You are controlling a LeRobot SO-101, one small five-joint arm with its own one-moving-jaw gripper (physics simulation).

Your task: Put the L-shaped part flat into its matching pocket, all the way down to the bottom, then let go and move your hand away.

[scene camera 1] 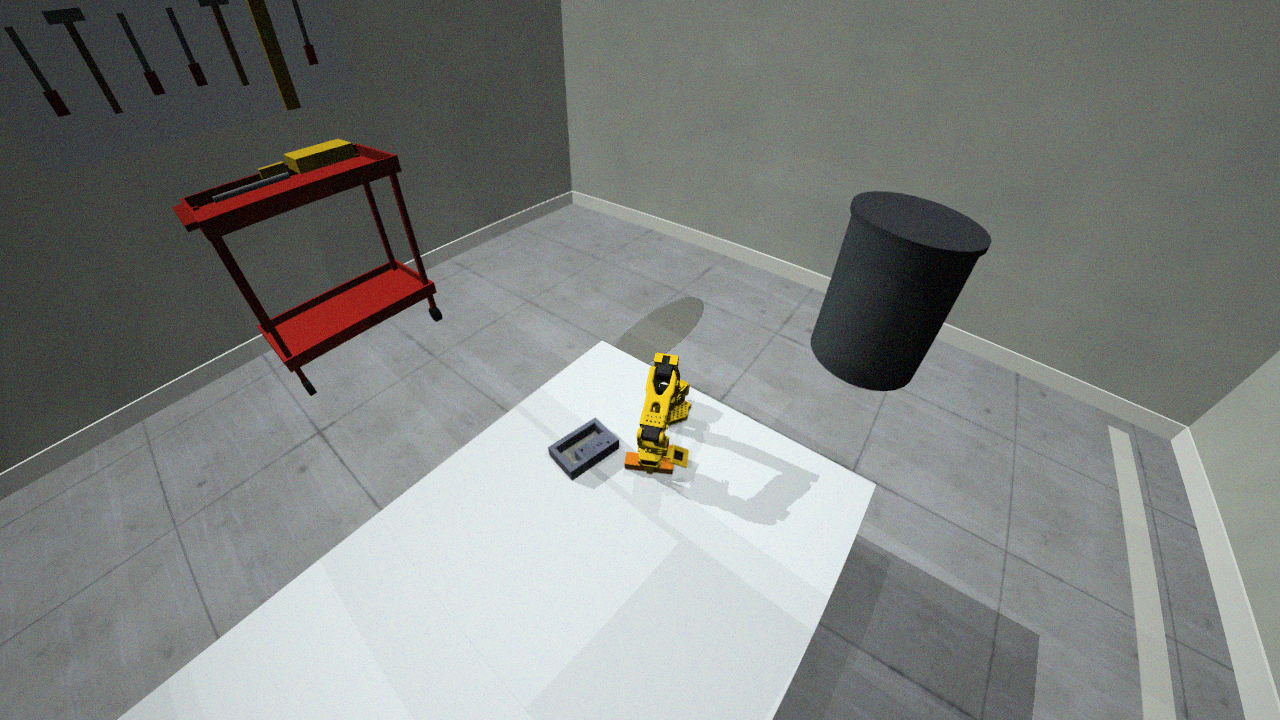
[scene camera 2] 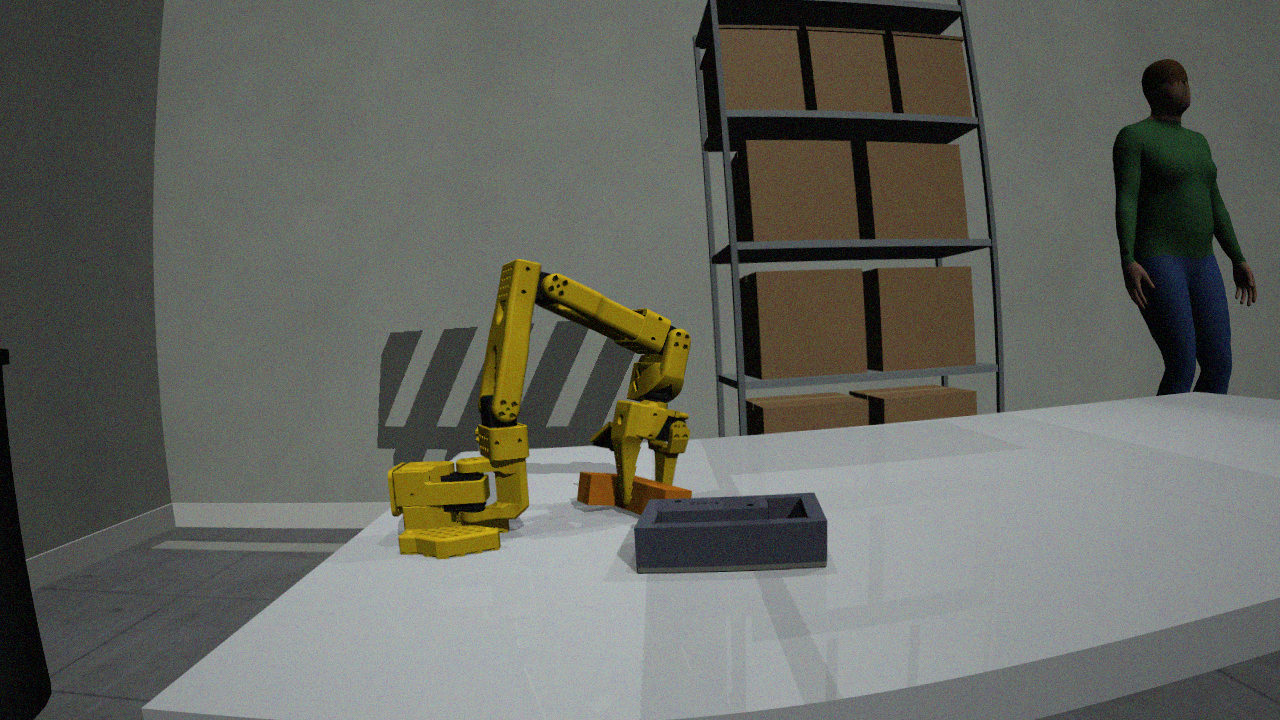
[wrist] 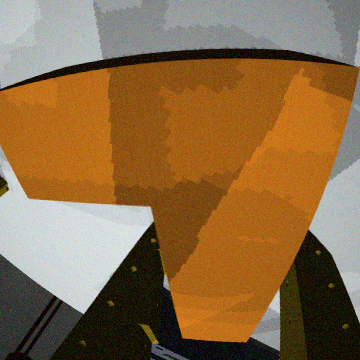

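Pixels of known places: hand, tool point: point(scene camera 1: 652, 458) point(scene camera 2: 628, 500) point(wrist: 177, 223); arm's base, link origin: point(scene camera 2: 477, 540).
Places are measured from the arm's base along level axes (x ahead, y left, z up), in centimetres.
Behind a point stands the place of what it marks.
The orange L-shaped part point(scene camera 1: 663, 466) {x 15.1, y 10.1, z 3.1 cm} point(scene camera 2: 660, 495) {x 16.9, y 1.8, z 2.9 cm} point(wrist: 225, 125) is held across the jaws, roughly level and low over the white table. My gripper point(scene camera 1: 651, 465) point(scene camera 2: 645, 493) {x 14.0, y 6.3, z 1.6 cm} point(wrist: 232, 235) points down and is shut on the part; in the wrist view the jaws stand at the two sides of one leg, and the part hides their tips. The dark grey block with the pocket point(scene camera 1: 596, 461) {x 22.5, y -3.5, z 1.1 cm} point(scene camera 2: 729, 544) {x 20.8, y -12.3, z 2.2 cm} lies beside the part, left of it in scene camera 1 and nearer the camera in scene camera 2. The part is outside the pocket. Its exact height over the table is hard to tell.
The white table point(scene camera 1: 429, 582) {x 64.7, y -10.4, z 0.0 cm} point(scene camera 2: 984, 555) {x 39.7, y -16.0, z 0.0 cm} carries the arm's yellow base point(scene camera 2: 447, 541) {x -1.4, y -5.4, z 1.5 cm}, close to the block. Off the table stand a red cart point(scene camera 1: 304, 198), a dark bin point(scene camera 1: 895, 304), a shelf rack point(scene camera 2: 850, 249) with boxes, and a person point(scene camera 2: 1174, 192) in a green top.
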